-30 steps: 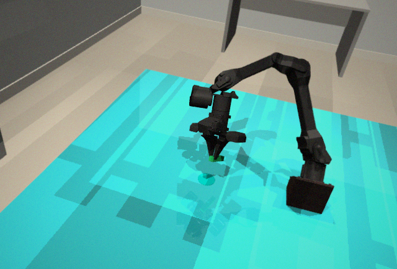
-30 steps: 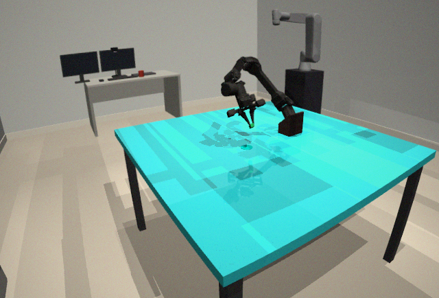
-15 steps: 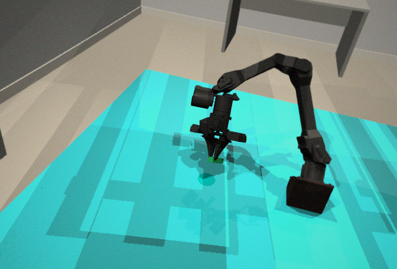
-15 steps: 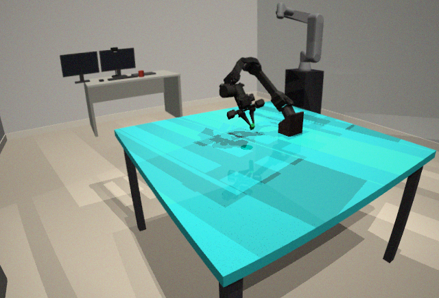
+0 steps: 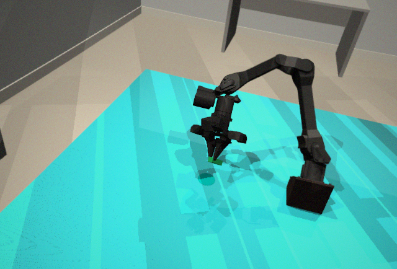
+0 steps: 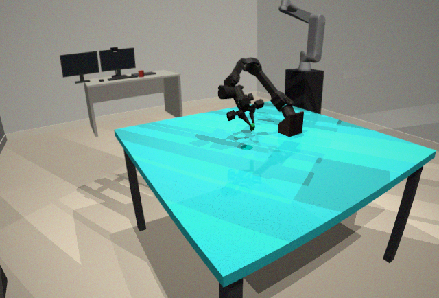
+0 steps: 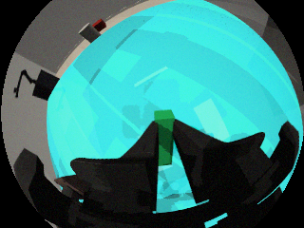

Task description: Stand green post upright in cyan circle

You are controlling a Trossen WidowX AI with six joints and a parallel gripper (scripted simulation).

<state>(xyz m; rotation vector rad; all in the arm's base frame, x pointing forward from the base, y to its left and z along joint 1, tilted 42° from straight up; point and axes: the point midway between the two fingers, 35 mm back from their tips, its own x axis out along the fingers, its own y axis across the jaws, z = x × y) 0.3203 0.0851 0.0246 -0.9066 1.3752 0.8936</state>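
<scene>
Right now the cyan circle is 1 cm ahead of my gripper tip, 3 cm to the right of it and 12 cm below it. Round my gripper tip: green post 1 cm behind, 1 cm to the right, 1 cm below.
</scene>
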